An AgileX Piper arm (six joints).
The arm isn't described. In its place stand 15 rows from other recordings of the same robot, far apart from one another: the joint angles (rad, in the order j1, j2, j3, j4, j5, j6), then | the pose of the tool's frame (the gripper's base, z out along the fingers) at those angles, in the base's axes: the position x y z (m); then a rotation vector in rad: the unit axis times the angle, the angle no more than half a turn.
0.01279 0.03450 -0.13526 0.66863 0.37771 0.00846 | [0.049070, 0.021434, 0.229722, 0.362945, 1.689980, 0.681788]
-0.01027 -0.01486 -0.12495 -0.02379 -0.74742 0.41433 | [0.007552, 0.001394, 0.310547, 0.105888, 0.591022, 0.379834]
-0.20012 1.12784 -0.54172 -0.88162 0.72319 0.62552 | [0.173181, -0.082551, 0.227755, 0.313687, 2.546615, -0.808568]
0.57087 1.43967 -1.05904 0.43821 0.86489 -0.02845 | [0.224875, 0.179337, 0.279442, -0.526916, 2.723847, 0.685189]
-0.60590 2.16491 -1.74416 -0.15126 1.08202 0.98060 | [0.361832, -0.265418, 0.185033, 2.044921, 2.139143, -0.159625]
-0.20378 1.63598 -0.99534 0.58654 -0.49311 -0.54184 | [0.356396, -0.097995, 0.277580, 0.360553, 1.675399, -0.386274]
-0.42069 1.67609 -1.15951 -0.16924 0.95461 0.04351 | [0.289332, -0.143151, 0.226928, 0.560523, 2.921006, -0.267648]
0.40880 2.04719 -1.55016 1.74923 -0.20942 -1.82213 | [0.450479, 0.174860, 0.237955, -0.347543, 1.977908, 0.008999]
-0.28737 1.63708 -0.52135 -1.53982 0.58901 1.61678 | [0.218889, -0.117383, 0.133174, 0.675609, 2.479437, -0.842119]
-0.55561 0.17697 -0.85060 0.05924 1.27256 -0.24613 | [-0.018952, 0.017828, 0.355100, 0.308537, 2.085621, -0.416645]
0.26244 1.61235 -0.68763 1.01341 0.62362 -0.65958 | [0.242328, 0.111795, 0.158266, -0.147164, 2.796702, 0.851196]
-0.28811 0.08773 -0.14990 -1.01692 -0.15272 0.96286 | [0.055704, -0.004228, 0.265852, 0.050957, 1.344316, -0.197693]
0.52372 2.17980 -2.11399 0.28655 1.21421 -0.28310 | [0.400971, 0.259399, 0.278784, -1.023335, 2.570201, 0.461110]
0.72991 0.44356 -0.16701 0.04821 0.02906 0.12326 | [0.074993, 0.067271, 0.233756, -0.507021, 1.764600, 0.642864]
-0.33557 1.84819 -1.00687 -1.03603 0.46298 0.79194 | [0.326004, -0.150731, 0.157539, 0.336153, 2.592213, -0.702405]
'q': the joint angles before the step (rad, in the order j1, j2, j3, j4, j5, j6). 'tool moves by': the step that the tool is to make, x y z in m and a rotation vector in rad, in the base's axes. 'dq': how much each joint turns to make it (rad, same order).
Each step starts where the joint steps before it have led.
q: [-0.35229 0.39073 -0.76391 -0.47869 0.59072 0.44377]
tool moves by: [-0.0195 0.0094 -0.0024 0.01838 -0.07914 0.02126]
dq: [-0.00060 -0.09094 0.01670 0.05093 0.00657 -0.00161]
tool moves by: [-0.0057 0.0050 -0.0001 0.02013 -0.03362 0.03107]
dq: [0.00107 -0.02901 0.00002 0.05726 0.00027 -0.01886]
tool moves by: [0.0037 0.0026 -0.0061 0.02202 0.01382 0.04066]
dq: [-0.00101 -0.00348 0.01879 0.07569 -0.00385 -0.04855]
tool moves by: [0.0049 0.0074 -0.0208 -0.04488 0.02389 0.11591]
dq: [0.02942 -0.04676 0.08707 0.14239 -0.05417 -0.16837]
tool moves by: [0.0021 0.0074 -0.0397 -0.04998 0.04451 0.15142]
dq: [0.09886 -0.09393 0.14971 0.09480 -0.03417 -0.14282]
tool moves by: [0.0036 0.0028 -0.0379 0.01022 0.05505 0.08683]
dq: [0.07718 -0.06864 0.13128 0.01942 -0.00709 -0.01778]
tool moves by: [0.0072 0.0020 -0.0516 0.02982 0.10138 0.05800]
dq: [0.04996 -0.06159 0.17012 0.02233 -0.00433 -0.00389]
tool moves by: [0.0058 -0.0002 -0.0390 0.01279 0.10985 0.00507]
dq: [0.00328 -0.00778 0.12097 0.00483 -0.00263 -0.00257]
